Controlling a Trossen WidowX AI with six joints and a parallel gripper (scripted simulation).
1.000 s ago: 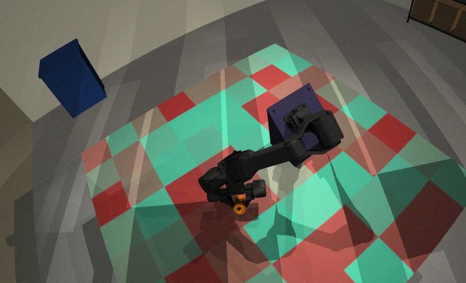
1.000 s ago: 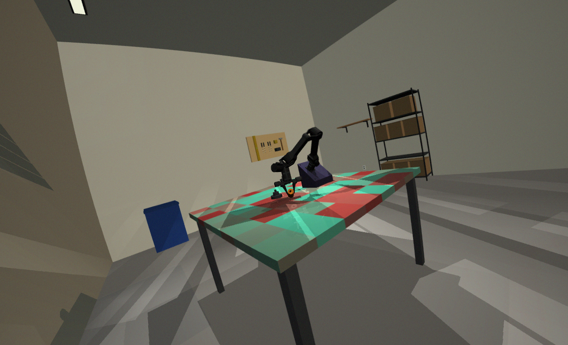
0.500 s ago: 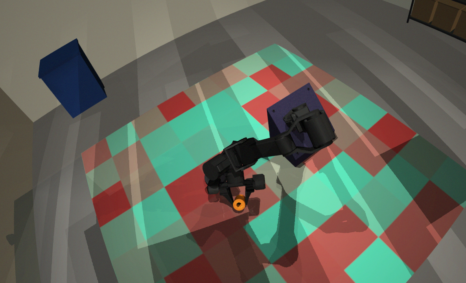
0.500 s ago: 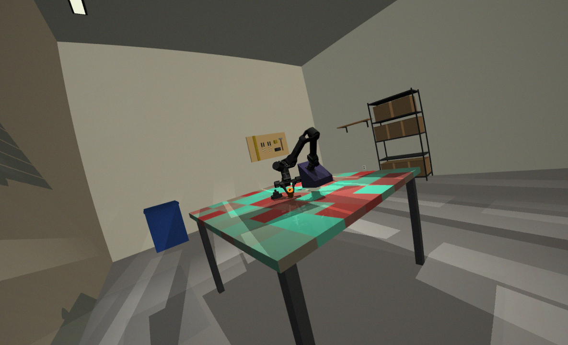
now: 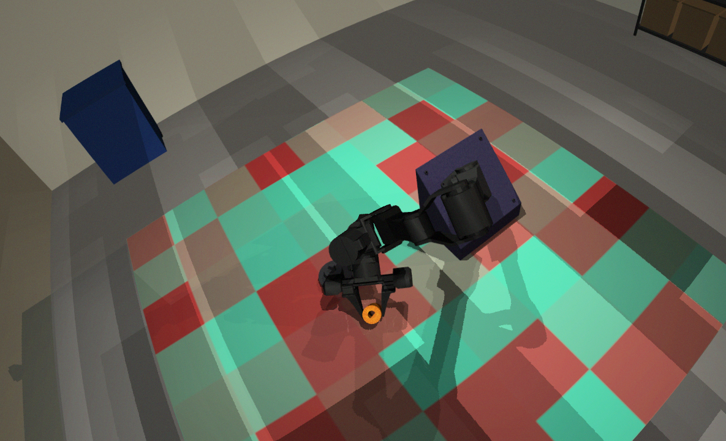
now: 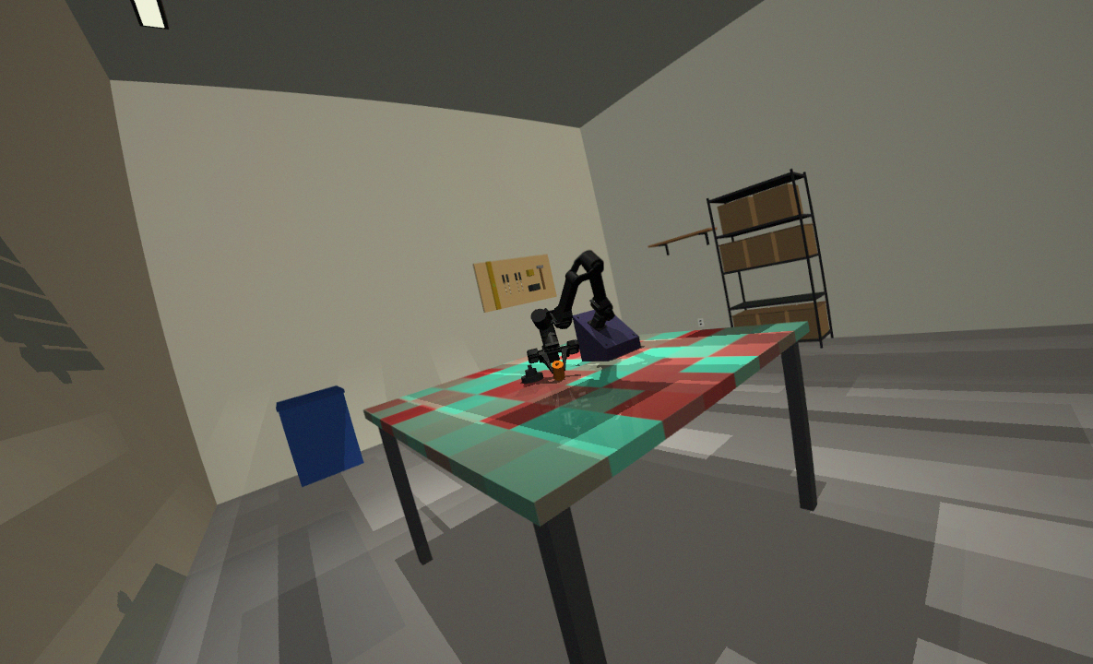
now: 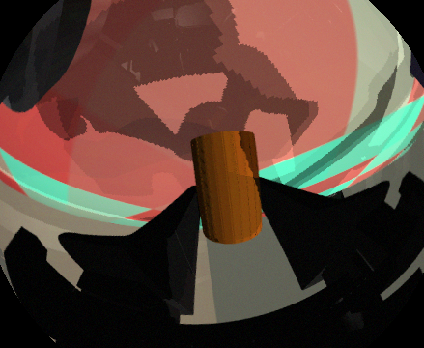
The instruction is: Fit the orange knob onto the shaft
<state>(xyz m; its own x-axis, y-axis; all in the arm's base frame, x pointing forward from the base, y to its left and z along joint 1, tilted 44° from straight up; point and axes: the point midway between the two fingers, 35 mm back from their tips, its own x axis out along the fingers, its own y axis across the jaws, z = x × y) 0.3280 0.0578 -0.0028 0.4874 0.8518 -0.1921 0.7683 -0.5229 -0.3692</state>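
The orange knob is 10 mm behind my gripper tip and 10 mm to the right of it. From my gripper tip the other things lie so: round dark pedestal 10 mm behind, 160 mm to the right.
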